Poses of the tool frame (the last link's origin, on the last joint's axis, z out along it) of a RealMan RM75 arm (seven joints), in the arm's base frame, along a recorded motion.
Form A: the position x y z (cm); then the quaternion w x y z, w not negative.
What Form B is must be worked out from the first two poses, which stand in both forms.
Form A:
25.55 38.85 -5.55 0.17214 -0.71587 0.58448 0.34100
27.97 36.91 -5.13 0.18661 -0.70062 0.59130 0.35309
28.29 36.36 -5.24 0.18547 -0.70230 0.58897 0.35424
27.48 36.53 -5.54 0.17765 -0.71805 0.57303 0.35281
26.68 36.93 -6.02 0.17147 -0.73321 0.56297 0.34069
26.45 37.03 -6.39 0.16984 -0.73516 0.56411 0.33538
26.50 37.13 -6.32 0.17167 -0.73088 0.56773 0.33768
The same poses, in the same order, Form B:
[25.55 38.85 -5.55], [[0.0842 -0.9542 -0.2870], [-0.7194 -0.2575 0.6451], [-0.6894 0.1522 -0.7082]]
[27.97 36.91 -5.13], [[0.0514 -0.9603 -0.2741], [-0.6968 -0.2311 0.6790], [-0.7154 0.1561 -0.6810]]
[28.29 36.36 -5.24], [[0.0553 -0.9587 -0.2791], [-0.6959 -0.2374 0.6778], [-0.7160 0.1568 -0.6802]]
[27.48 36.53 -5.54], [[0.0943 -0.9483 -0.3031], [-0.6976 -0.2801 0.6595], [-0.7103 0.1492 -0.6879]]
[26.68 36.93 -6.02], [[0.1340 -0.9424 -0.3065], [-0.7087 -0.3073 0.6350], [-0.6927 0.1321 -0.7091]]
[26.45 37.03 -6.39], [[0.1386 -0.9433 -0.3015], [-0.7155 -0.3059 0.6281], [-0.6847 0.1287 -0.7174]]
[26.50 37.13 -6.32], [[0.1273 -0.9458 -0.2987], [-0.7139 -0.2964 0.6344], [-0.6885 0.1325 -0.7130]]

